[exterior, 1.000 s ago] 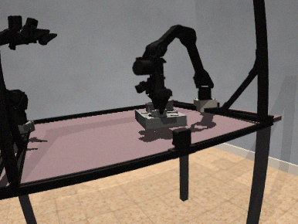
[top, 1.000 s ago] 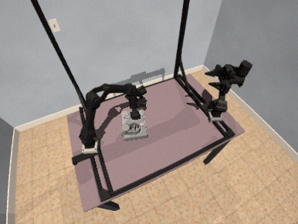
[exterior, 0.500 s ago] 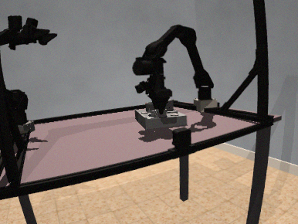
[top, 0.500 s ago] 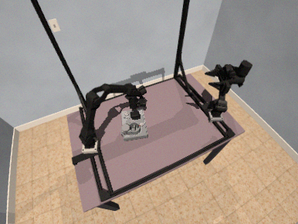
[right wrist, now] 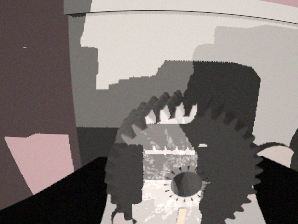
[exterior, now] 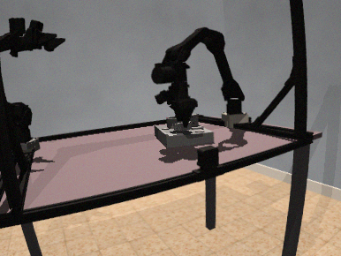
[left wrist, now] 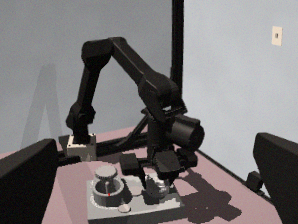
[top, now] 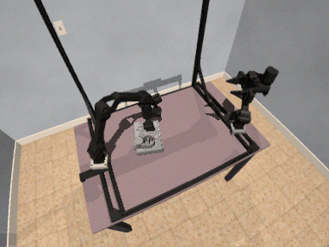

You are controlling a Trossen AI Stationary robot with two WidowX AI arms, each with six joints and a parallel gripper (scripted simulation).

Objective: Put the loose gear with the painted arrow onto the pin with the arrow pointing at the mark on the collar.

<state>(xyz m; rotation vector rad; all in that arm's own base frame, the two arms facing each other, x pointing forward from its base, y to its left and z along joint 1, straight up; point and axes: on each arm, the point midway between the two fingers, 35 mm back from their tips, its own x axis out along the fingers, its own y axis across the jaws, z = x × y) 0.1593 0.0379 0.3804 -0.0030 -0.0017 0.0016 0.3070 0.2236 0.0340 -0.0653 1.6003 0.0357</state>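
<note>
Now: the dark bolt-like piece 10 mm ahead of my right hand, 70 mm to the right of it and 50 mm below it. Round my right hand: toothed gear (30 mm below).
</note>
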